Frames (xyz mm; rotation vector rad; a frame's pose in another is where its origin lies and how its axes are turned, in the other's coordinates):
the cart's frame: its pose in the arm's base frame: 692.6 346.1 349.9 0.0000 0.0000 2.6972
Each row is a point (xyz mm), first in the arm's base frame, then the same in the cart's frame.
Working: the arm's base frame: its pose in the cart's frame: 476.5 610.2 -349.9 0.0000 0.0000 -2.6972

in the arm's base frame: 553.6 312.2 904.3
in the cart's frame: 110.9 90.4 554.4
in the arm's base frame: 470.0 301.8 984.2
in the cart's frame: 181.9 135.7 634.3
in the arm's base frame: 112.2 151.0 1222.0
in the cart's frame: 440.2 425.7 872.1
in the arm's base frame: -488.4 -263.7 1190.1
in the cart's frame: 804.1 1058.3 840.2
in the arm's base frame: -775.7 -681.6 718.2
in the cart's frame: 883.9 1559.1 368.3
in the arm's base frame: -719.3 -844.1 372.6
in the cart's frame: 763.1 1681.6 22.7
